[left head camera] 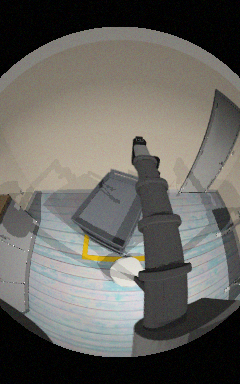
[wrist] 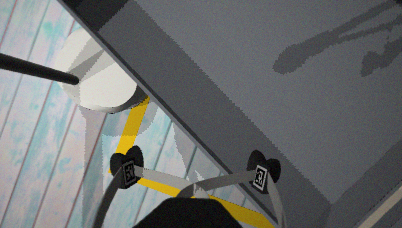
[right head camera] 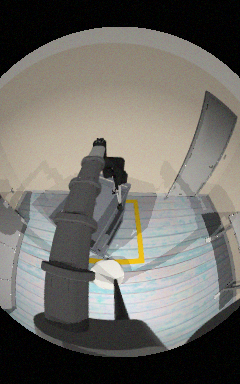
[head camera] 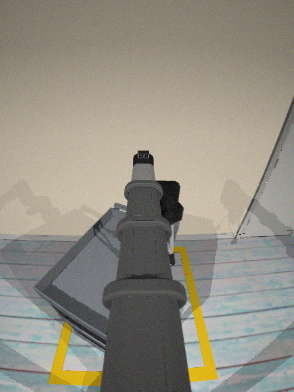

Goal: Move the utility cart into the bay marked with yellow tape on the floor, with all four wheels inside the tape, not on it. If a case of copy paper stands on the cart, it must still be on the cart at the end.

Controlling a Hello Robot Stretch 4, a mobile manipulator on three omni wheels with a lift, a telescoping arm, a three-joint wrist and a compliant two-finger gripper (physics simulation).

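Seen in the pictures: gripper, fingertip midpoint: (wrist: 195,161) (right head camera: 116,201); robot's base at its link origin: (left head camera: 125,270) (right head camera: 107,273).
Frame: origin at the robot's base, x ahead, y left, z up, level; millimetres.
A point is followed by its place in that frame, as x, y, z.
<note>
The grey utility cart (head camera: 82,267) {552, 307, 766} (left head camera: 107,200) {630, 196, 766} (right head camera: 104,212) {530, 5, 766} (wrist: 225,100) {542, 2, 766} stands upright, turned at an angle to the bay. Its top tray covers part of the yellow tape (head camera: 195,310) {602, -453, -27} (left head camera: 86,247) {311, 581, -29} (right head camera: 139,235) {576, -476, -27} (wrist: 132,125) {177, -228, -28}, overlapping the bay's left side in the head view. The wheels are hidden. No case of paper shows on the visible part of the tray. My gripper (wrist: 195,161) {524, -88, 941} is open, fingers wide apart. In the wrist view the cart's rim line runs between the fingertips; whether they touch it I cannot tell. My arm hides part of the cart.
A wall stands behind the cart, and a grey door (head camera: 272,185) {1395, -1314, 754} (left head camera: 212,145) {1397, -1428, 1167} (right head camera: 200,150) {1396, -1415, 1125} is at the right. A white round thing (left head camera: 125,271) {1, 13, 187} (right head camera: 107,274) {-6, -11, 187} (wrist: 105,82) {56, -59, 187} is near the tape's front edge. A grey cabinet (left head camera: 15,260) {-247, 1588, 363} stands at the left.
</note>
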